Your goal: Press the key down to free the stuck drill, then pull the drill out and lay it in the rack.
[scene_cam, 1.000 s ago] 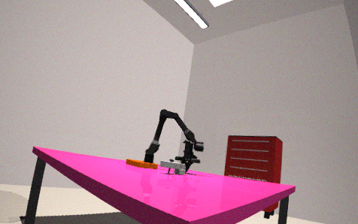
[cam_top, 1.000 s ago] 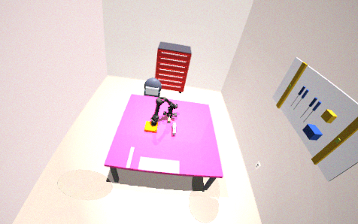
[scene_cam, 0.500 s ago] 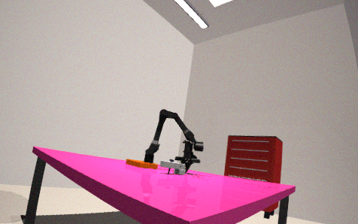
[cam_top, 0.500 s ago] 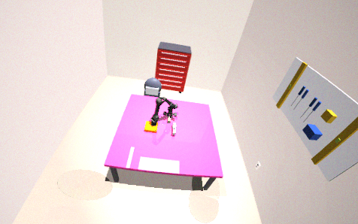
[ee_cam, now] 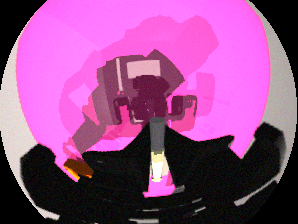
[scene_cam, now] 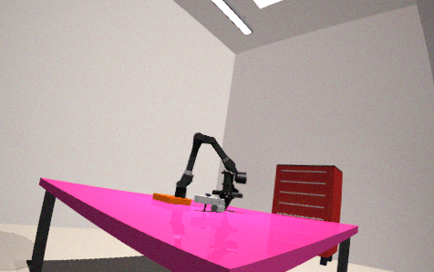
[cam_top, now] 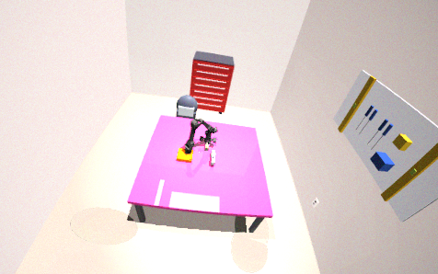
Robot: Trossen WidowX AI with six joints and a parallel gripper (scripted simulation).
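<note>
Now: the grey drill 4 cm to the right of my gripper tip and 3 cm above it. Round my gripper tip: blue piece 24 cm to the right, 9 cm ahead, 4 cm above.
</note>
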